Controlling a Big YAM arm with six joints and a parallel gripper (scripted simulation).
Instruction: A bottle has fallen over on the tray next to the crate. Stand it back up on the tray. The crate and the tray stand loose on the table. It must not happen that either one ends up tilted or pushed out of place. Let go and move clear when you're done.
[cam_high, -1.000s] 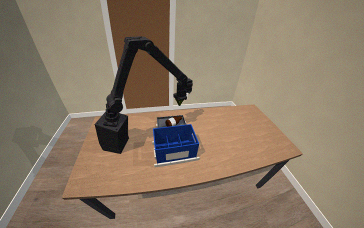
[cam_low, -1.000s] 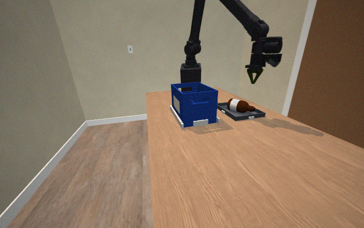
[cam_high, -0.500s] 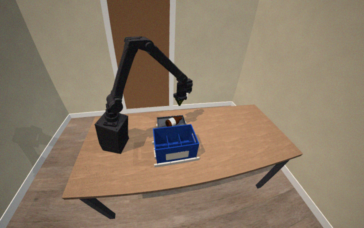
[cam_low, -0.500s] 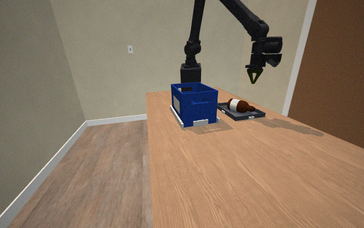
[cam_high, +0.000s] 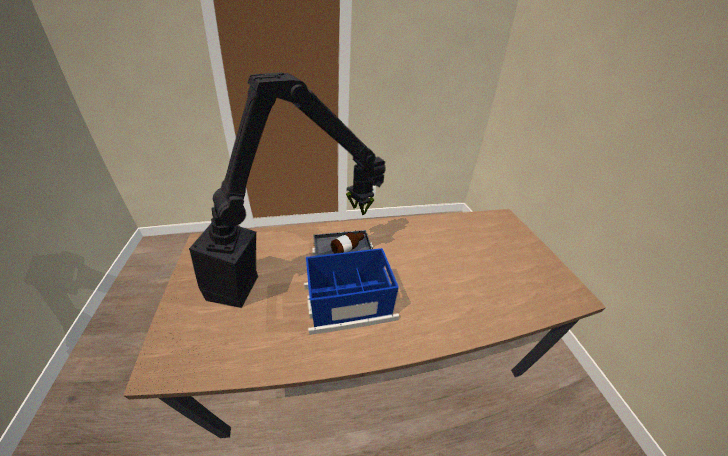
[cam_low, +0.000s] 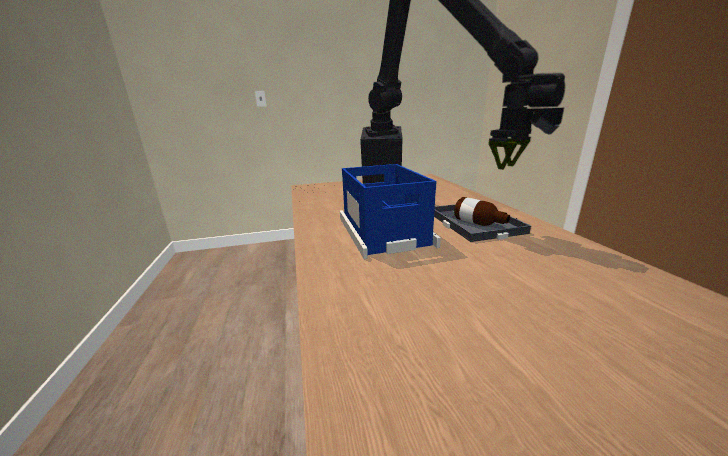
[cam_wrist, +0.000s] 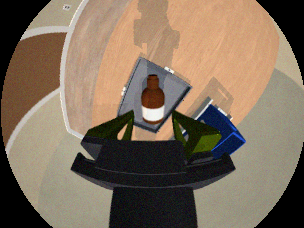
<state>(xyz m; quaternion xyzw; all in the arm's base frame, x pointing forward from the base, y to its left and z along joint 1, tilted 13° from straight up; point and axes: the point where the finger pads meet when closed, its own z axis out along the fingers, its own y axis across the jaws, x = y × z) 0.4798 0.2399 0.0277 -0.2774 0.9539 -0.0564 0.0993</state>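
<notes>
My hand is 15 cm above the brown bottle, 4 cm past it and 3 cm to the left of it. From my hand the other things lie so: dark grey tray (18 cm below, 7 cm behind, 3 cm to the right); then blue crate (33 cm to the right, 11 cm below, 7 cm behind).
</notes>
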